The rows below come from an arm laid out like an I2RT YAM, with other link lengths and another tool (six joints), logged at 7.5 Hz.
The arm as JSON. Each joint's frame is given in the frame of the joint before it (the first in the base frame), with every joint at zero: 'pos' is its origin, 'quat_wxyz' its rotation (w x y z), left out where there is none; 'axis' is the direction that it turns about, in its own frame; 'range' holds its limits. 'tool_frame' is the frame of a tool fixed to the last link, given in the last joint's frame.
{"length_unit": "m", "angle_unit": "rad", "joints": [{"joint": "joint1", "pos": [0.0, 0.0, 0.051], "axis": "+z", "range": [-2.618, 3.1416]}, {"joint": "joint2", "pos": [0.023, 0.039, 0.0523], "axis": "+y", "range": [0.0, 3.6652]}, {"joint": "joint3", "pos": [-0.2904, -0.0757, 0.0], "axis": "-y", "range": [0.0, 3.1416]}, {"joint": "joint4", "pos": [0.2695, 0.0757, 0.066], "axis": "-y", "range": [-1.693, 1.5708]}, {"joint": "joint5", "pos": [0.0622, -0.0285, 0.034], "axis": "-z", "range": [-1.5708, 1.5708]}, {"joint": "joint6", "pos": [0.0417, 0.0, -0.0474], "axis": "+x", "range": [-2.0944, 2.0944]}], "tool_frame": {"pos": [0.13, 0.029, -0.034], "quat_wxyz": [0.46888, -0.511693, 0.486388, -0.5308]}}
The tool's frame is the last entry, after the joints.
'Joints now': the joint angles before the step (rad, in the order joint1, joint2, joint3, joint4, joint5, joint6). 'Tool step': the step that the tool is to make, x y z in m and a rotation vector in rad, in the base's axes. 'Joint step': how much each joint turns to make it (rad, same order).
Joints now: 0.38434, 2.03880, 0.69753, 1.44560, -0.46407, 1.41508
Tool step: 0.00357, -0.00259, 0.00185, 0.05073, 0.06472, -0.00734
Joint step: 0.00000, 0.00002, 0.00000, -0.00647, 0.01451, 0.07821
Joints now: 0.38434, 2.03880, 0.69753, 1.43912, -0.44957, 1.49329
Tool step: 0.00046, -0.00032, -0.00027, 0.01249, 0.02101, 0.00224
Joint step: 0.00000, 0.00001, -0.00001, -0.00532, -0.00038, 0.02174
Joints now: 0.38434, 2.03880, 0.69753, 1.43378, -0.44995, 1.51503
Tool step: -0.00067, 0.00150, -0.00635, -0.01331, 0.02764, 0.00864
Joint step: 0.00114, -0.00002, -0.00001, -0.03130, -0.00763, -0.00153
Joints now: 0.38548, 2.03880, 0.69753, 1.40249, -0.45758, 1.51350
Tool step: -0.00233, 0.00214, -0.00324, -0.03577, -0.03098, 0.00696
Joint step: 0.00114, -0.00001, 0.00001, -0.00689, -0.00840, -0.04959
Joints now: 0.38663, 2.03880, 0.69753, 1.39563, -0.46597, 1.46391
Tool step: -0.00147, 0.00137, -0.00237, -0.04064, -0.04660, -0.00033
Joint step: 0.00039, -0.00002, -0.00001, -0.00001, -0.00228, -0.06179
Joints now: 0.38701, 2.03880, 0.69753, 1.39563, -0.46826, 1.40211
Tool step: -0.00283, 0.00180, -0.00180, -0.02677, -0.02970, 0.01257
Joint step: 0.00000, 0.00001, 0.00000, -0.00075, -0.01450, -0.03967
